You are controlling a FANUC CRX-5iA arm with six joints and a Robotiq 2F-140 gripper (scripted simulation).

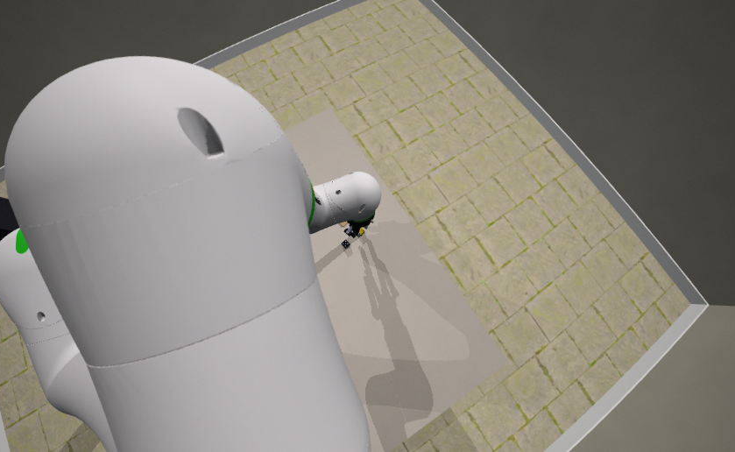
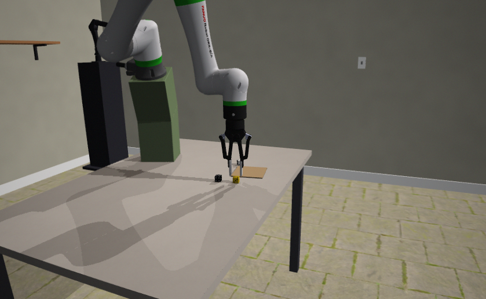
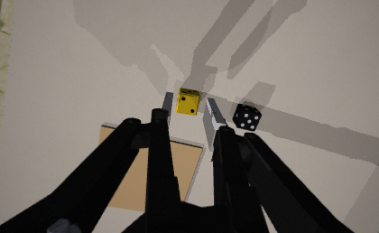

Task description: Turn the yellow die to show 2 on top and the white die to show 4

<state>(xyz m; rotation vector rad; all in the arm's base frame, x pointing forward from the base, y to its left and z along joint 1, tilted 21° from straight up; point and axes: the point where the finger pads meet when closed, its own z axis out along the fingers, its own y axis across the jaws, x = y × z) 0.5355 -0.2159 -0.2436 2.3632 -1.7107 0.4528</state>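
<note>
Right now my hand is 50 mm above the yellow die. From my hand the other things lie so: tan mat (140 mm to the left, 60 mm below, 10 mm ahead); then white die (230 mm to the left, 80 mm behind, 50 mm below); then black die (80 mm behind, 50 mm below, 10 mm to the right).
</note>
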